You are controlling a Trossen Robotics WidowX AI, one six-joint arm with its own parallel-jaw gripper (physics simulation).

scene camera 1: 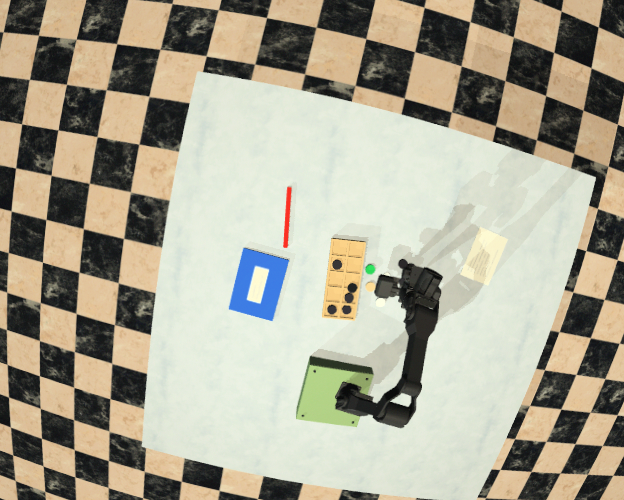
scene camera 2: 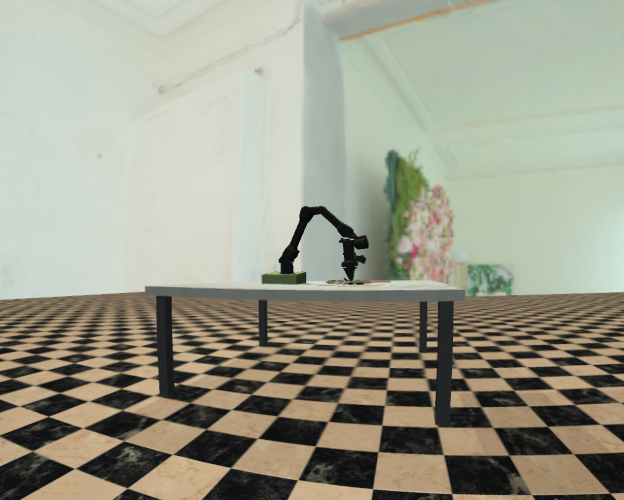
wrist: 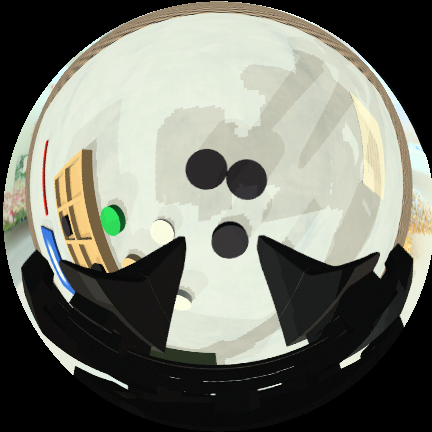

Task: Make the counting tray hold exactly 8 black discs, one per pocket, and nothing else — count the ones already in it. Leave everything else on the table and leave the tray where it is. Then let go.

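The tan counting tray [scene camera 1: 339,247] [wrist: 88,175] has two columns of pockets. It holds several black discs: one [scene camera 1: 337,264] in the upper left column, two [scene camera 1: 331,309] [scene camera 1: 346,309] in the bottom row, and two [scene camera 1: 352,286] [scene camera 1: 348,297] touching in the right column. I cannot tell whether those two share a pocket. Three loose black discs [wrist: 206,169] [wrist: 246,179] [wrist: 229,240] lie on the table right of the tray. My gripper [wrist: 221,241] [scene camera 2: 350,279] is open and empty, low over the nearest loose disc, which shows between its fingertips. The arm hides part of this area in the first scene view.
Between tray and gripper lie a green disc [scene camera 1: 370,269] [wrist: 111,220], a tan disc [scene camera 1: 370,286] and two white discs [wrist: 162,231] [wrist: 184,301]. Left of the tray are a blue block [scene camera 1: 238,296] and a red stick [scene camera 1: 287,216]. A cream sheet [scene camera 1: 484,255] lies far right. The green base [scene camera 1: 317,395] carries the arm.
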